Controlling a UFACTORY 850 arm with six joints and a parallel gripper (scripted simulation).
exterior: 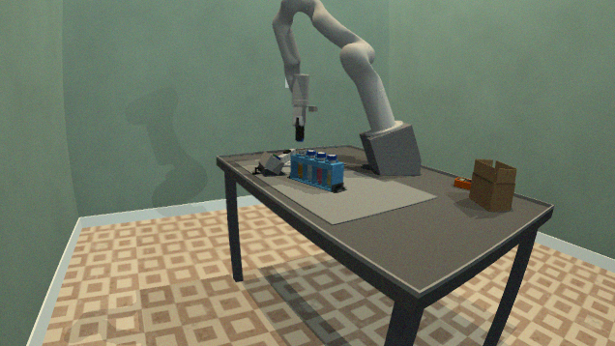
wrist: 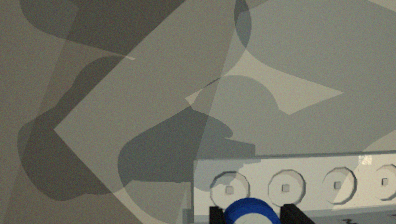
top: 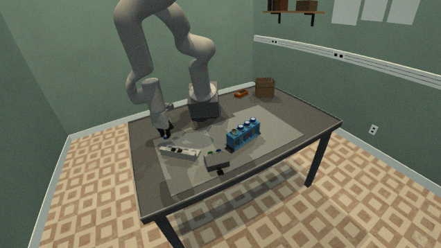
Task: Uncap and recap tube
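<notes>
Now: hand 24 cm short of the blue key, 20 cm to the right of it and 5 cm above it. The rest, counted from my hand: blue cap marked 4: 2 cm below; green key: 23 cm ahead, 15 cm to the left, 5 cm below; grey key housing: 25 cm ahead, 17 cm to the left, 7 cm below.
</notes>
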